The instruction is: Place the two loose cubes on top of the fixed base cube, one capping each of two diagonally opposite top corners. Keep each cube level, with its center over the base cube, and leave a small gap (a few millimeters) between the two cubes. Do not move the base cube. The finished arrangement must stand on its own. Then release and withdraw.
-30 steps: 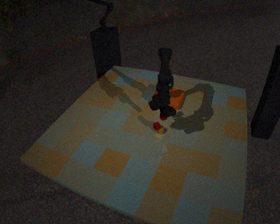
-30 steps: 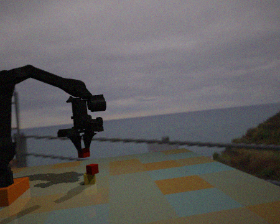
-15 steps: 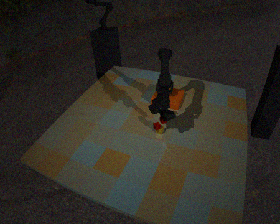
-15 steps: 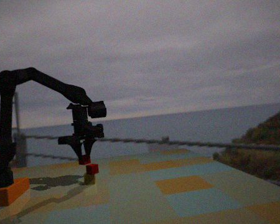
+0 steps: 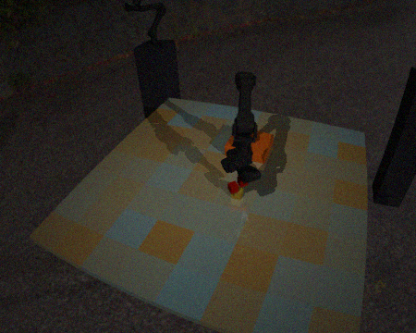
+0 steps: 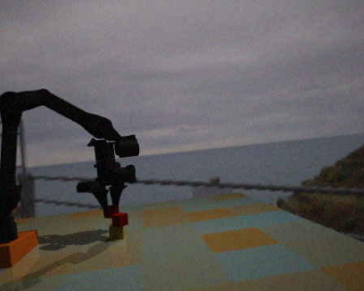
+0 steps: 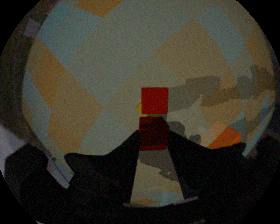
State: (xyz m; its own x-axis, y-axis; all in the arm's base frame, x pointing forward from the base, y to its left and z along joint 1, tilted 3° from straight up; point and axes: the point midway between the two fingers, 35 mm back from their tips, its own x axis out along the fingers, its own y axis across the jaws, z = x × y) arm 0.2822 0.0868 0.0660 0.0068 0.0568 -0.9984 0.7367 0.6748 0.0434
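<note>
Now: gripper tip 6 cm above the yellow base cube, 2 cm to the left of it and 1 cm short of it. Round my gripper tip: red cube right at my gripper tip.
</note>
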